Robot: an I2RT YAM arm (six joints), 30 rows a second.
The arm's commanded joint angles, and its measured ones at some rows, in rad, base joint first. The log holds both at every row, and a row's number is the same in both.
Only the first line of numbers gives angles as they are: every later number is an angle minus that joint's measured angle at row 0.
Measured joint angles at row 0:
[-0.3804 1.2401 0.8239 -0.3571 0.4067 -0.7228]
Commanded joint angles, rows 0 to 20:
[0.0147 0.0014 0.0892 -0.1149 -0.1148 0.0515]
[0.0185 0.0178 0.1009 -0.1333 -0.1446 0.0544]
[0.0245 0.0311 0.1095 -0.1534 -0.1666 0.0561]
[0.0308 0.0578 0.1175 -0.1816 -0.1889 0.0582]
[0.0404 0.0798 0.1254 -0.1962 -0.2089 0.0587]
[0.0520 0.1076 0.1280 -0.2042 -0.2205 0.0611]
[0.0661 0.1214 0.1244 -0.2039 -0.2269 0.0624]
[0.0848 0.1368 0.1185 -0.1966 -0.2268 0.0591]
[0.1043 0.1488 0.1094 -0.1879 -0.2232 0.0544]
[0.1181 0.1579 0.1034 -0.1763 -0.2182 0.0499]
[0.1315 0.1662 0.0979 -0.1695 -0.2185 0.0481]
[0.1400 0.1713 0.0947 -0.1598 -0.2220 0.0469]
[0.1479 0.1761 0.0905 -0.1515 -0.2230 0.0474]
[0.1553 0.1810 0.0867 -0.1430 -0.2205 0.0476]
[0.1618 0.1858 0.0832 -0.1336 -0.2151 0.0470]
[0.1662 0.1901 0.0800 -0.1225 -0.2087 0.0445]
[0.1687 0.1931 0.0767 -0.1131 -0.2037 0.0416]
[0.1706 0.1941 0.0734 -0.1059 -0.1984 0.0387]
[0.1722 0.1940 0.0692 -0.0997 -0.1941 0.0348]
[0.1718 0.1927 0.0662 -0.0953 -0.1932 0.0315]
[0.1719 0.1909 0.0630 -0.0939 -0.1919 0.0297]
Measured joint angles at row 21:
[0.1663 0.1889 0.0757 -0.1384 -0.1993 0.0411]
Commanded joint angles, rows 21 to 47:
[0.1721 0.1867 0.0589 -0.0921 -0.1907 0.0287]
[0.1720 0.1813 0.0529 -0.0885 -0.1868 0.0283]
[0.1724 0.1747 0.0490 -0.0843 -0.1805 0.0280]
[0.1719 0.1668 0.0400 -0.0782 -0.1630 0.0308]
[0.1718 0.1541 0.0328 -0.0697 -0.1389 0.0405]
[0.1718 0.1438 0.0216 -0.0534 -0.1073 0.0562]
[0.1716 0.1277 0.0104 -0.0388 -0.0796 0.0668]
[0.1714 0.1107 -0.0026 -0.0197 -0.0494 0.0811]
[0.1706 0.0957 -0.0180 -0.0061 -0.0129 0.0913]
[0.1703 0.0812 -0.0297 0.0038 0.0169 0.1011]
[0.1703 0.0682 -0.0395 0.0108 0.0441 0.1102]
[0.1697 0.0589 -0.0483 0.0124 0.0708 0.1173]
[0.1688 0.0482 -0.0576 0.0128 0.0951 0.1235]
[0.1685 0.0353 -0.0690 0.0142 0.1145 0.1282]
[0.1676 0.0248 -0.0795 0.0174 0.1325 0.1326]
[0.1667 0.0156 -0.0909 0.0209 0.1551 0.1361]
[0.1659 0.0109 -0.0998 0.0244 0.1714 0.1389]
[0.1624 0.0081 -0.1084 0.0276 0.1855 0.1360]
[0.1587 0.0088 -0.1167 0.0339 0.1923 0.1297]
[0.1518 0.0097 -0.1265 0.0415 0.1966 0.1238]
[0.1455 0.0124 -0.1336 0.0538 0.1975 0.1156]
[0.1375 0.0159 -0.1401 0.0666 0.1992 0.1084]
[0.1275 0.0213 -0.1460 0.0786 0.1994 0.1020]
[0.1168 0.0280 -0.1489 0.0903 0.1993 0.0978]
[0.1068 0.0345 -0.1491 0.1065 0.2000 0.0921]
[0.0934 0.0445 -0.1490 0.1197 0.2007 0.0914]
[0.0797 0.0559 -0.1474 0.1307 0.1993 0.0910]
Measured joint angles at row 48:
[0.1199 0.0319 -0.1464 0.0368 0.1687 0.0953]
